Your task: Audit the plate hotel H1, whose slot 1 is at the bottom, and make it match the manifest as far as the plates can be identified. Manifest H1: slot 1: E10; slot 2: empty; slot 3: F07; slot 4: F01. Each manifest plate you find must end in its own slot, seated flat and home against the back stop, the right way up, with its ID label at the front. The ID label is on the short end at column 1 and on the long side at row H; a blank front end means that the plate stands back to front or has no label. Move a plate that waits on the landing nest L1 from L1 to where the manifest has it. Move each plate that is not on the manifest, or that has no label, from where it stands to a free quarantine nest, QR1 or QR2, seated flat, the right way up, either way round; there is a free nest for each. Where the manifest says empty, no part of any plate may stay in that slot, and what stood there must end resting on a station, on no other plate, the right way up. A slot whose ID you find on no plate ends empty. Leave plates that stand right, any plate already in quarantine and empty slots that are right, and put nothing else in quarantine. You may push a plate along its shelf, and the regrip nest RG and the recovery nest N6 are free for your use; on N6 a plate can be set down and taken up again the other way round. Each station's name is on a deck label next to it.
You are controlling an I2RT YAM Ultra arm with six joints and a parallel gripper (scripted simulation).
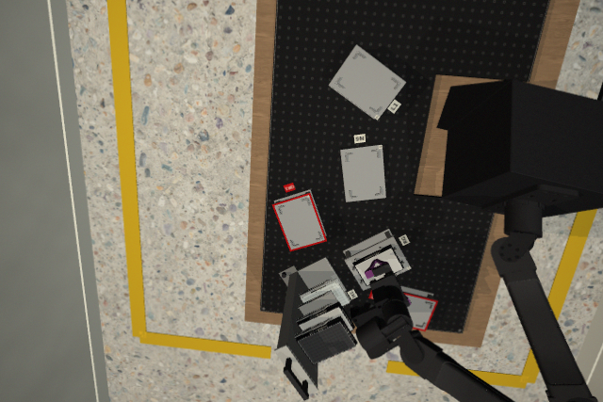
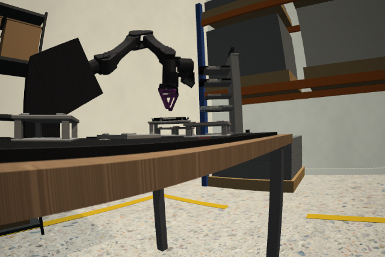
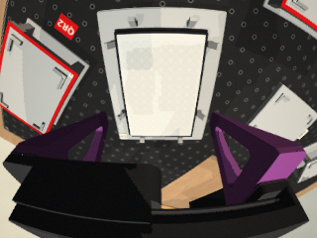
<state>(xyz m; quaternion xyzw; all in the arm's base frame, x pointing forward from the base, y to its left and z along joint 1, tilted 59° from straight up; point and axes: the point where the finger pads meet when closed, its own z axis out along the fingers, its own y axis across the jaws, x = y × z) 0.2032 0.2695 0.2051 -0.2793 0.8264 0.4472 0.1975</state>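
My hand is 10 mm short of the regrip nest RG and 60 mm above it. Also, from my hand: quarantine nest QR2 (130 mm behind, 160 mm to the left, 80 mm below); H1 deck label (40 mm ahead, 160 mm to the left, 120 mm below); white well plate (150 mm ahead, 120 mm to the left, 10 mm below).
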